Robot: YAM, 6 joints.
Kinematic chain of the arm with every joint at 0, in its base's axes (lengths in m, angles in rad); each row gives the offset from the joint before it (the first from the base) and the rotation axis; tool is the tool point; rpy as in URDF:
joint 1: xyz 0 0 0.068 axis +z
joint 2: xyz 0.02 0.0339 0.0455 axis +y
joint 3: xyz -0.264 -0.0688 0 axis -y
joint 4: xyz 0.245 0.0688 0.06 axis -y
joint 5: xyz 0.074 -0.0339 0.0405 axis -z
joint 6: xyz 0.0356 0 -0.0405 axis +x
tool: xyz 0 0 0 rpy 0 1.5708 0
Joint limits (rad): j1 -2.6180..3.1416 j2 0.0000..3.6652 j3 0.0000..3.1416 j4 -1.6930..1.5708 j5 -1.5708..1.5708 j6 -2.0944..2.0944
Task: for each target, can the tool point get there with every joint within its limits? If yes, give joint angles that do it. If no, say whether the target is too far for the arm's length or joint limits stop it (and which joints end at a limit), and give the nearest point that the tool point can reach.
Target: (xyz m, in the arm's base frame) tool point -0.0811 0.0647 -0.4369
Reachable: no: joint limits stop it (at a limit: joint 2) | nearest point -0.1018 0.0812 -0.3604 | short by 0.081 m
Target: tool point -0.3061 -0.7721 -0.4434
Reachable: no: too far | nearest point -0.1993 -0.5028 -0.2319 | short by 0.359 m
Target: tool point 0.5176 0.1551 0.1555
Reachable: yes | joints 0.3075 2.3826 1.8323 -0.0656 0.2521 -1.6672
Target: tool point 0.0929 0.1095 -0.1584
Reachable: yes | joints 1.0722 3.2965 1.2965 -1.3180 0.9636 1.5718
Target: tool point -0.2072 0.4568 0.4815
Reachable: yes | joints 2.0441 2.5498 2.8598 0.7755 0.7312 -0.3183
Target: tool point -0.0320 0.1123 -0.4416
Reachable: no: joint limits stop it (at a limit: joint 2) | nearest point -0.0386 0.1356 -0.3640 | short by 0.081 m
